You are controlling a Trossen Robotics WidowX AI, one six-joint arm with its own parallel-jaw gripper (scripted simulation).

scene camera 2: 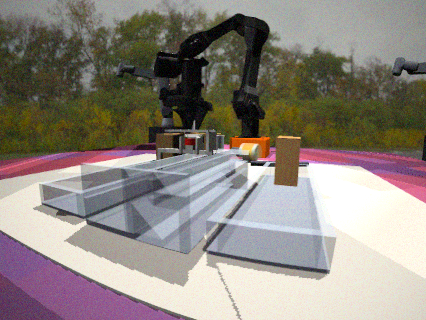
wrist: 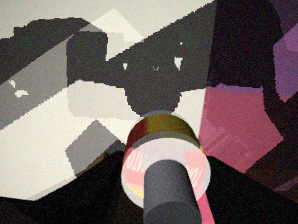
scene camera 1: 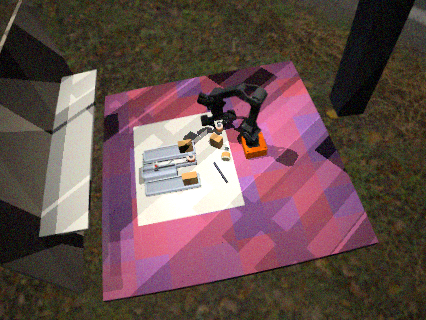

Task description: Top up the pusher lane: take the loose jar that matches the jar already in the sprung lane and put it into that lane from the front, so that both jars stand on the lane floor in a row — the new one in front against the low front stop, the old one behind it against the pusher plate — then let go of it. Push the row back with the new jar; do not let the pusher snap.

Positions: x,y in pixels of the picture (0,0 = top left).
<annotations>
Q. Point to a lane rack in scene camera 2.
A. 165,203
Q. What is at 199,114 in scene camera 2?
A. The gripper.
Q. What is the gripper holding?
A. A jar.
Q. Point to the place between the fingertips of the gripper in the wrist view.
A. At 164,161
</annotations>
